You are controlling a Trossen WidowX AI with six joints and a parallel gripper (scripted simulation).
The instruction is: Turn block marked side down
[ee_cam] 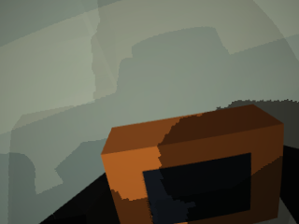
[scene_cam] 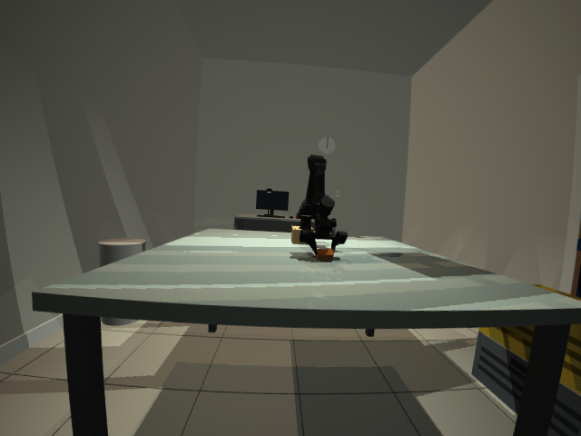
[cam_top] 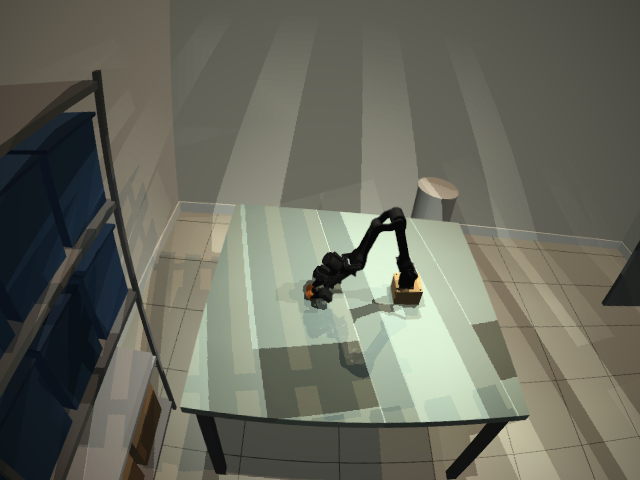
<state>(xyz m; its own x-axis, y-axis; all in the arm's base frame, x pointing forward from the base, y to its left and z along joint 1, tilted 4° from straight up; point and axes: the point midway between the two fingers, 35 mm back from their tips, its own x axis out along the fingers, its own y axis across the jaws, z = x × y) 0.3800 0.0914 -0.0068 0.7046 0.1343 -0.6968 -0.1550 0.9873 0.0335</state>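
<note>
Right now the orange block is 1 cm behind my gripper tip and 1 cm above it.
</note>
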